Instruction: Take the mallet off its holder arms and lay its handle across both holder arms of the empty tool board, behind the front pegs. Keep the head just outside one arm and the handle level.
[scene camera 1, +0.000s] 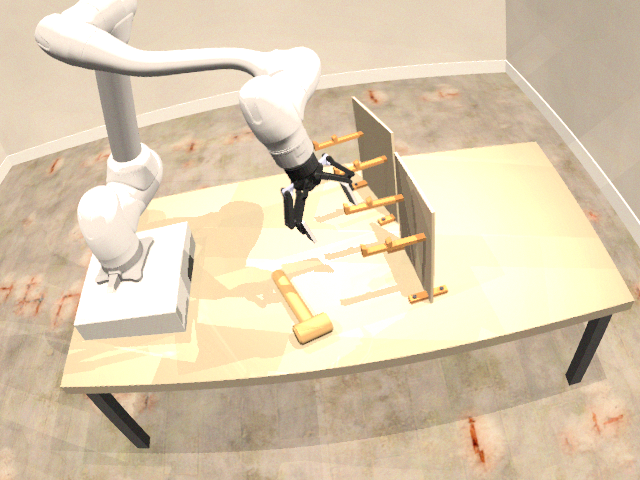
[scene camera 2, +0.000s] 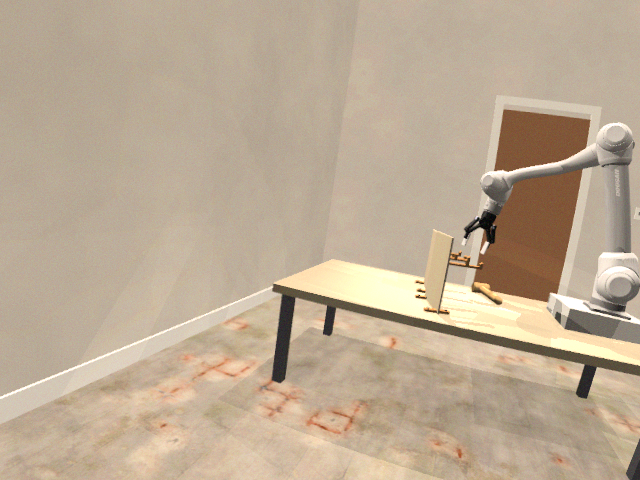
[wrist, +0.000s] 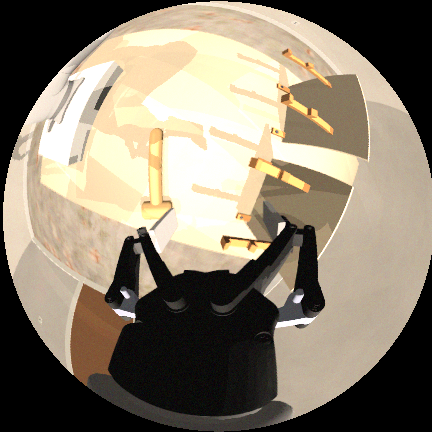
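The wooden mallet lies on the table top, off all holder arms. Its head points toward the near table edge in scene camera 1. The near tool board has two bare holder arms with pegs. The far tool board also has two bare arms. My gripper is open and empty, high above the table on the arm side of the boards, beside the holder arms and apart from the mallet.
The white robot base block stands at the left end of the table in scene camera 1. Small wooden feet lie under the boards. A brown door is in the wall.
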